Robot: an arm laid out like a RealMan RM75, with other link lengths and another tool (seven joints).
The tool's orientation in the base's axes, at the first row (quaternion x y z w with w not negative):
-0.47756 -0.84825 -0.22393 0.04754
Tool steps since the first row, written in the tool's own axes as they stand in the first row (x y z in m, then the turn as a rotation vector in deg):
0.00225 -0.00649 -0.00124 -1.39 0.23 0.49
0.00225 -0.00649 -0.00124 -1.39 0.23 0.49
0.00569 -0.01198 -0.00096 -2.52 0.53 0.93
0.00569 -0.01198 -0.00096 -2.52 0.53 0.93
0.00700 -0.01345 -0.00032 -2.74 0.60 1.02
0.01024 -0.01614 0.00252 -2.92 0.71 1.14
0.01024 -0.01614 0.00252 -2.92 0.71 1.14
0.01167 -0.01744 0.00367 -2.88 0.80 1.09
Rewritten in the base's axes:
-0.00678 -0.00163 -0.00040 1.01 -0.79 -0.77
-0.00678 -0.00163 -0.00040 1.01 -0.79 -0.77
-0.01316 -0.00123 -0.00147 1.92 -1.36 -1.40
-0.01316 -0.00123 -0.00147 1.92 -1.36 -1.40
-0.01500 -0.00058 -0.00215 2.11 -1.46 -1.52
-0.01861 0.00199 -0.00464 2.32 -1.50 -1.64
-0.01861 0.00199 -0.00464 2.32 -1.50 -1.64
-0.02031 0.00303 -0.00568 2.36 -1.45 -1.56

